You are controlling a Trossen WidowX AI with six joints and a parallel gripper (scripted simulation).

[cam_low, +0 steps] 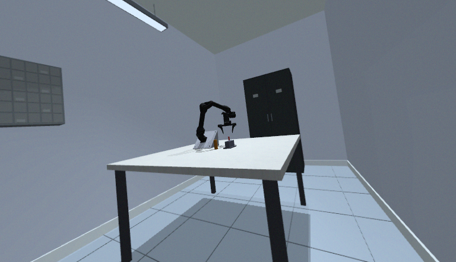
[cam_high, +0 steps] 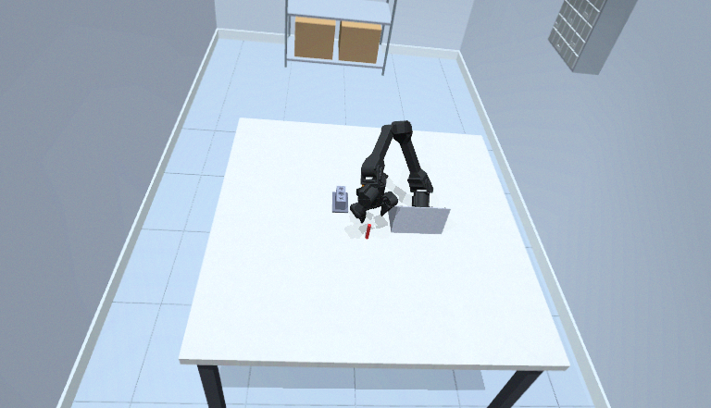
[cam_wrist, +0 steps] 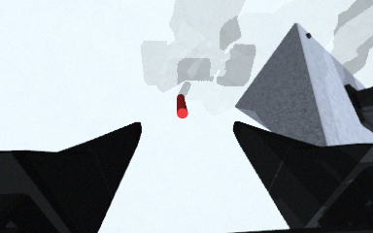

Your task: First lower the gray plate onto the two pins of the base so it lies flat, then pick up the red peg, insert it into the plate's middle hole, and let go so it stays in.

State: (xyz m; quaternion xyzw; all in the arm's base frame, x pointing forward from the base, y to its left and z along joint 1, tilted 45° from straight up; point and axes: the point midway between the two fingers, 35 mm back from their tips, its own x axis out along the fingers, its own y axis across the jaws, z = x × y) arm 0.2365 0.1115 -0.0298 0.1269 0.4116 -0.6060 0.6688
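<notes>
My gripper tip is now 7 cm above the red peg. Also, from my gripper tip: orange cylinder 25 cm to the right, 7 cm below, 1 cm behind; then flat base 20 cm to the right, 10 cm below, 10 cm ahead.
</notes>
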